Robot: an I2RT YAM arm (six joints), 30 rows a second.
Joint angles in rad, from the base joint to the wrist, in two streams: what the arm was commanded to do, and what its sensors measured. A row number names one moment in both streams.
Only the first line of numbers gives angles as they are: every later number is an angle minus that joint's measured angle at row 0.
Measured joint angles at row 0: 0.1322 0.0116 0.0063 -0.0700 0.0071 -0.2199
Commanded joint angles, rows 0 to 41: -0.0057 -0.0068 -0.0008 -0.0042 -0.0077 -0.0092; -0.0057 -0.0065 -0.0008 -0.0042 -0.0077 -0.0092; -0.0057 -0.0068 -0.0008 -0.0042 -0.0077 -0.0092; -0.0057 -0.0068 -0.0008 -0.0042 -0.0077 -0.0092; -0.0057 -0.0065 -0.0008 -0.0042 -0.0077 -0.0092; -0.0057 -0.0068 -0.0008 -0.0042 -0.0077 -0.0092; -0.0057 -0.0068 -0.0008 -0.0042 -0.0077 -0.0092; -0.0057 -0.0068 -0.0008 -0.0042 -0.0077 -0.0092; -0.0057 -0.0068 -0.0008 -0.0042 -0.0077 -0.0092; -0.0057 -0.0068 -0.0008 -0.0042 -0.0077 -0.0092; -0.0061 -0.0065 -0.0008 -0.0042 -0.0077 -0.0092; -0.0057 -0.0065 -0.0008 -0.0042 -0.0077 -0.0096; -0.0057 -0.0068 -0.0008 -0.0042 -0.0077 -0.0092; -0.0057 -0.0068 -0.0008 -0.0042 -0.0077 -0.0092; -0.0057 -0.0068 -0.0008 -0.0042 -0.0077 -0.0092; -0.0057 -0.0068 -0.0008 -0.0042 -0.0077 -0.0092; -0.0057 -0.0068 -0.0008 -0.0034 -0.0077 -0.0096; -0.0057 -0.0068 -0.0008 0.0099 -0.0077 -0.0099; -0.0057 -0.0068 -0.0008 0.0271 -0.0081 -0.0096; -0.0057 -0.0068 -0.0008 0.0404 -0.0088 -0.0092; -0.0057 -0.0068 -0.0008 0.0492 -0.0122 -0.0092; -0.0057 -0.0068 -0.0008 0.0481 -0.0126 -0.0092; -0.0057 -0.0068 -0.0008 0.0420 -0.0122 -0.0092; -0.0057 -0.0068 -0.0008 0.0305 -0.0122 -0.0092; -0.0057 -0.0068 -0.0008 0.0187 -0.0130 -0.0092; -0.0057 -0.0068 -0.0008 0.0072 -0.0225 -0.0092; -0.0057 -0.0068 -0.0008 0.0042 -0.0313 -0.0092; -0.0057 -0.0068 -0.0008 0.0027 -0.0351 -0.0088; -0.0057 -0.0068 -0.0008 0.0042 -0.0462 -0.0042; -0.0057 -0.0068 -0.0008 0.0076 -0.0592 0.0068; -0.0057 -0.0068 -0.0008 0.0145 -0.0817 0.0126; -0.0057 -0.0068 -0.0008 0.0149 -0.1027 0.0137; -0.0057 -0.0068 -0.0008 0.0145 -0.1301 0.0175; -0.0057 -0.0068 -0.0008 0.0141 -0.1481 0.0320; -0.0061 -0.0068 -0.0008 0.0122 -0.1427 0.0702; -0.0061 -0.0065 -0.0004 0.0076 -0.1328 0.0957; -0.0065 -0.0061 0.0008 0.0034 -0.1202 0.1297; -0.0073 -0.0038 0.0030 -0.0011 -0.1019 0.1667; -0.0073 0.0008 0.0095 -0.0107 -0.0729 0.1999; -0.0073 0.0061 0.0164 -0.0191 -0.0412 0.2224; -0.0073 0.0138 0.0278 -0.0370 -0.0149 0.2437; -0.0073 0.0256 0.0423 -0.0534 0.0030 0.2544
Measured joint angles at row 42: 0.0000 0.0054 0.0065 -0.0168 -0.0683 0.1442
